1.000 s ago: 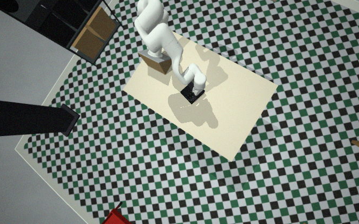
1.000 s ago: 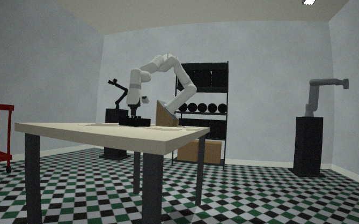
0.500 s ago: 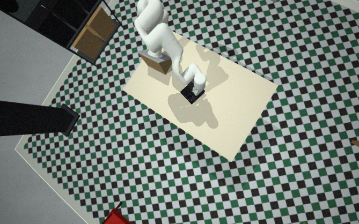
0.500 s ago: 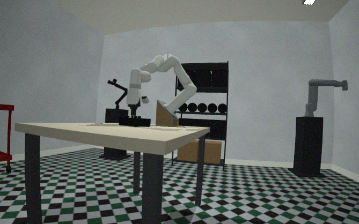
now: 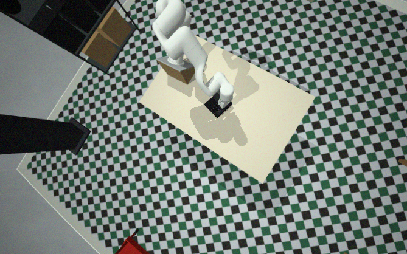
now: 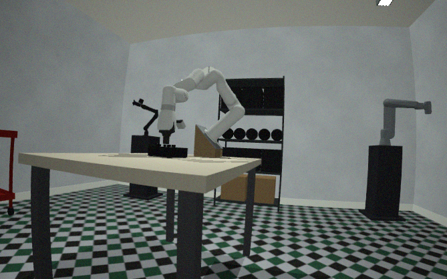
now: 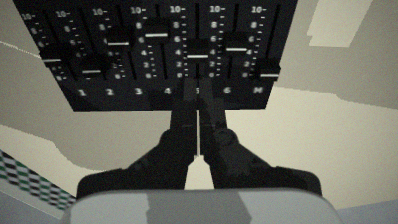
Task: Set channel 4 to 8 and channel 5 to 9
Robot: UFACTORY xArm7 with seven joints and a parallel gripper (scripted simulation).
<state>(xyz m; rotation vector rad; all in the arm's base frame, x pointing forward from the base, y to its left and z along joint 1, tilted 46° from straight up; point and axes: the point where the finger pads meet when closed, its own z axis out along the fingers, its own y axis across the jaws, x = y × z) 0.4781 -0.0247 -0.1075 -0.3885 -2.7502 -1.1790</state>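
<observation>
My hand is 3 cm past the channel 5 fader cap, 3 cm above it and 1 cm to the right of it. From my hand the other things lie so: channel 1 cap: 8 cm to the right, 5 cm behind, 3 cm below; then channel 4 fader cap: 5 cm behind, 3 cm below, 1 cm to the right; then channel 3 fader cap: 5 cm behind, 3 cm to the right, 3 cm below.
</observation>
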